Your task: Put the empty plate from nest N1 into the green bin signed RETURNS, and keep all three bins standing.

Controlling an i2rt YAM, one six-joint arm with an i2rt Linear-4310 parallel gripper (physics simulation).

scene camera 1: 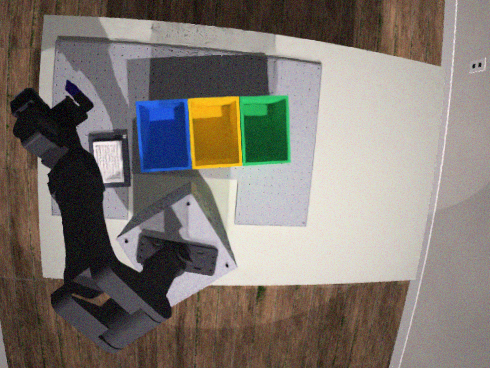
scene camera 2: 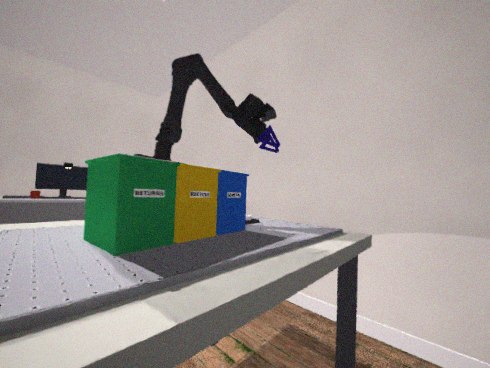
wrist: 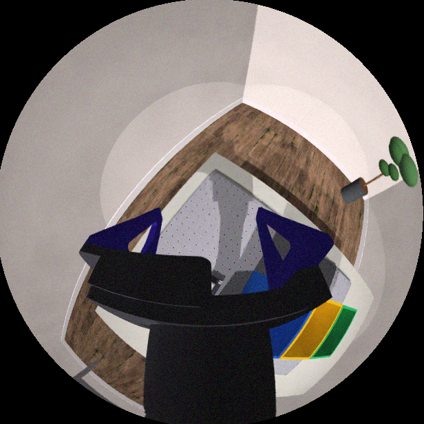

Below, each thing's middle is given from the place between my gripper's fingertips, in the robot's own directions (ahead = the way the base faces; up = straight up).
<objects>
I see the blue bin (scene camera 1: 163, 127) 250 mm to the right of my hand, 200 mm below it and 50 mm behind it. The rest, counted from my hand: yellow bin (scene camera 1: 215, 134): 380 mm to the right, 200 mm below, 10 mm behind; then green bin (scene camera 2: 130, 201): 510 mm to the right, 200 mm below, 20 mm ahead; then white plate (scene camera 1: 108, 154): 270 mm below, 160 mm behind, 80 mm to the right.
</objects>
